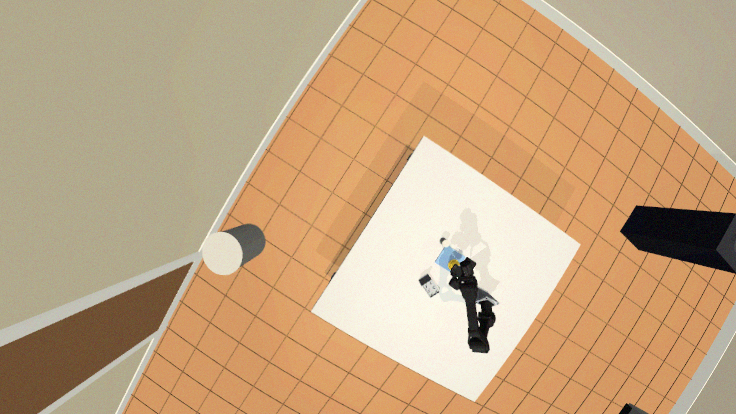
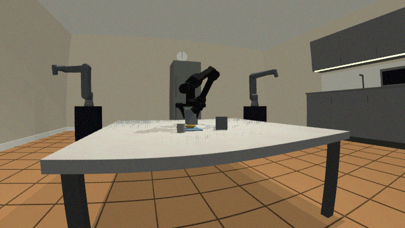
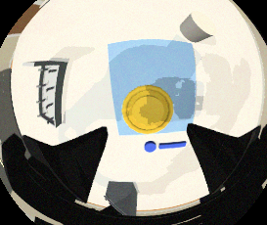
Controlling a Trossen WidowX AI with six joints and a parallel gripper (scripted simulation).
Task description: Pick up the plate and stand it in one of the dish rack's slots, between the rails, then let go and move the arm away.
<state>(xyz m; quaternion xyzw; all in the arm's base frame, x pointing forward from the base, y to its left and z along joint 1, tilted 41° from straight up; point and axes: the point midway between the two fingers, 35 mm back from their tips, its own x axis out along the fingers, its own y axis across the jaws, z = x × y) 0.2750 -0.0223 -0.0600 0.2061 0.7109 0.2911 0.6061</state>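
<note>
The yellow plate lies 50 mm below my gripper tip. The rest, counted from my gripper tip: grey dish rack (30 mm ahead, 190 mm to the left, 40 mm below); light blue mat (30 mm ahead, 10 mm to the right, 60 mm below).
</note>
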